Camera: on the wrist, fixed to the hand. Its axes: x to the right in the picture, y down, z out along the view.
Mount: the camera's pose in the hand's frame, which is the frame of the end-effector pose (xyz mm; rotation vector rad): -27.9 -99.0 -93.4 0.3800 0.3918 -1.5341
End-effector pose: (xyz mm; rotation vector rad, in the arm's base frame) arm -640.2 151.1 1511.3 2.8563 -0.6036 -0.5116
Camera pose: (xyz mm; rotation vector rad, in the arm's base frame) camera -594.4 261.5 1582.1 -2.3768 -1.4229 -0.0664
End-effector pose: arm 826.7 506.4 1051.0 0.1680 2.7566 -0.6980
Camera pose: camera 811.7 463.5 1182.3 1.4989 -1.8622 1.1439
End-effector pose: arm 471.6 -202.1 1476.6 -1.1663 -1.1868 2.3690
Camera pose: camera 547.3 -101.0 1534.5 -0.2528 -0.8512 1.0207
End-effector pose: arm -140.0 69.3 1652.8 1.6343 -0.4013 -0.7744
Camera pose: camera -112.1 177.2 1569.9 2.2637 1.2241 -1.4482
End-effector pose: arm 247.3 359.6 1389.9 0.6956 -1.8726 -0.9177
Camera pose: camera 352.1 296.3 1324.3 2.4688 -0.8987 -1.1210
